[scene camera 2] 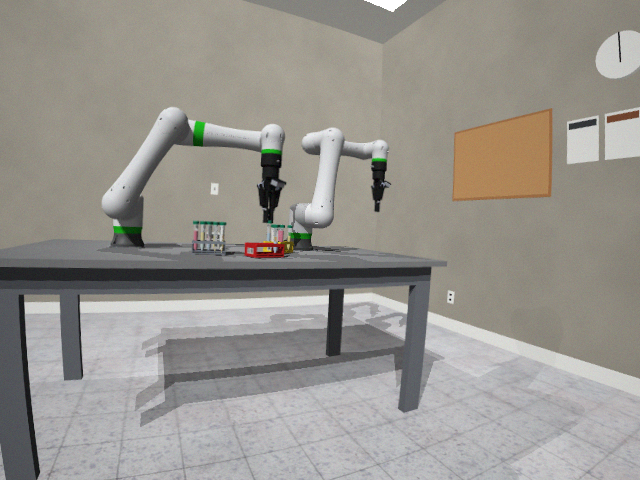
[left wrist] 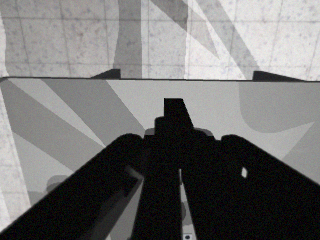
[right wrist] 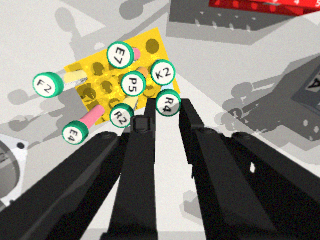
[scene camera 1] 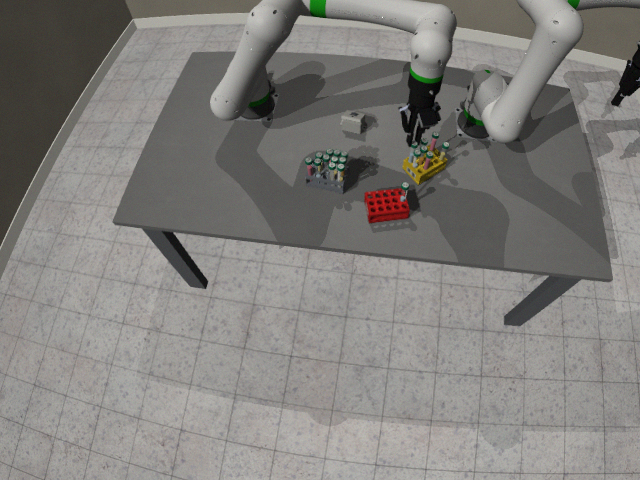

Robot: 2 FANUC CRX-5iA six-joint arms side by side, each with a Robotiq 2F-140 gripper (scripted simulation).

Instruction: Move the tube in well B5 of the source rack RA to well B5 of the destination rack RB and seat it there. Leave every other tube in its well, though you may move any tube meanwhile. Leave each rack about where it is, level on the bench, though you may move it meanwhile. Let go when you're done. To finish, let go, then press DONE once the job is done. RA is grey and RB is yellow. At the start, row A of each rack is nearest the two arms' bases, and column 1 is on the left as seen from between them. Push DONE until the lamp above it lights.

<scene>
The pictures show: my left gripper, my right gripper, a red rack and a yellow rack RB.
My right gripper also shows in scene camera 2 and in the right wrist view.
</scene>
